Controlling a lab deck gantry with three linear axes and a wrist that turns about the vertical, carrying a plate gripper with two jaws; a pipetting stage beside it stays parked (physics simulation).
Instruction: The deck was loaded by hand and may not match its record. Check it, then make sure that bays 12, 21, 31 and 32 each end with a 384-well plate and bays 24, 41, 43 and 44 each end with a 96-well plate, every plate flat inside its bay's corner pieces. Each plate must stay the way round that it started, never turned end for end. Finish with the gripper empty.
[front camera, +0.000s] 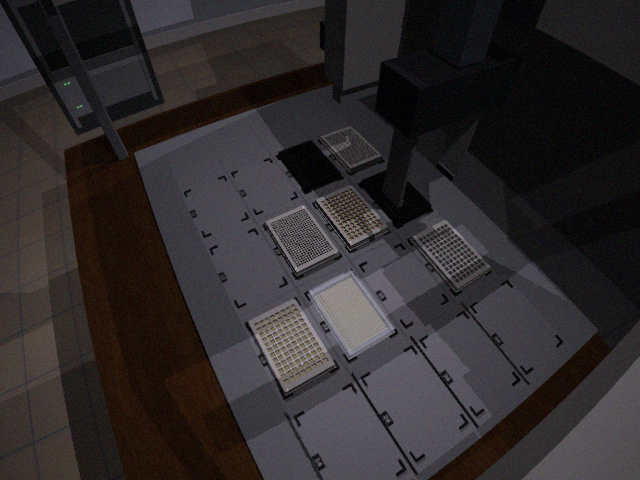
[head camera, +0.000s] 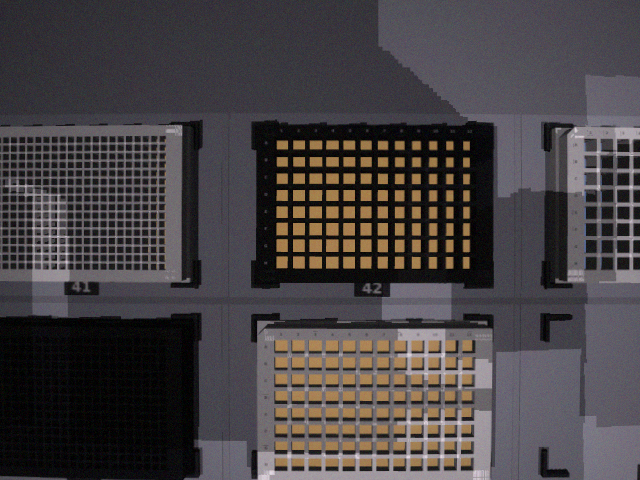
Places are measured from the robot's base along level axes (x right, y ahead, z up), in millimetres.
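Where they show: gripper, fingertip midpoint: (front camera: 420, 185); robot's base at its link origin: (front camera: 186, 193).
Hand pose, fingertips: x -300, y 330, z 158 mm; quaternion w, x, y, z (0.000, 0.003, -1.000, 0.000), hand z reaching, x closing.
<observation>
Each offset is from my fingertips to the top centre of the thing. "spot": to the spot under its first point.
My gripper (front camera: 422, 187) is open, its jaws wide apart above the bay 42 area; they do not show in the head view. Bay 42 holds a black 96-well plate @(dx -64, dy -102, dz -143 mm) (front camera: 413, 204) (head camera: 372, 211). Bay 41 holds a white 384-well plate @(dx -64, dy -266, dz -143 mm) (front camera: 351, 148) (head camera: 93, 206); bay 43, a white 96-well plate @(dx -64, dy +62, dz -143 mm) (front camera: 451, 255) (head camera: 610, 206). Bay 31 holds a black 384-well plate @(dx +43, dy -266, dz -143 mm) (front camera: 310, 165) (head camera: 98, 397); bay 32, a white 96-well plate @(dx +43, dy -102, dz -143 mm) (front camera: 351, 217) (head camera: 372, 403). In the front view, bay 22 holds a white 384-well plate @(dx +150, dy -102, dz -143 mm) (front camera: 302, 240), bay 23 a pale fine-grid plate @(dx +150, dy +62, dz -143 mm) (front camera: 351, 314), bay 13 a white 96-well plate @(dx +257, dy +62, dz -143 mm) (front camera: 292, 346).
Bay 44 @(spot: dx -70, dy +221, dz -143 mm) (front camera: 516, 320), bay 24 @(spot: dx +143, dy +217, dz -143 mm) (front camera: 413, 392), bay 21 @(spot: dx +152, dy -262, dz -158 mm) (front camera: 263, 186) and bay 12 @(spot: dx +261, dy -87, dz -158 mm) (front camera: 248, 273) show corner pieces without plates. Bay 33 @(spot: dx +58, dy +31, dz -158 mm) (front camera: 385, 273) (head camera: 563, 392) lies between plates. The dark gantry (front camera: 449, 93) stands over the back right of the deck.
</observation>
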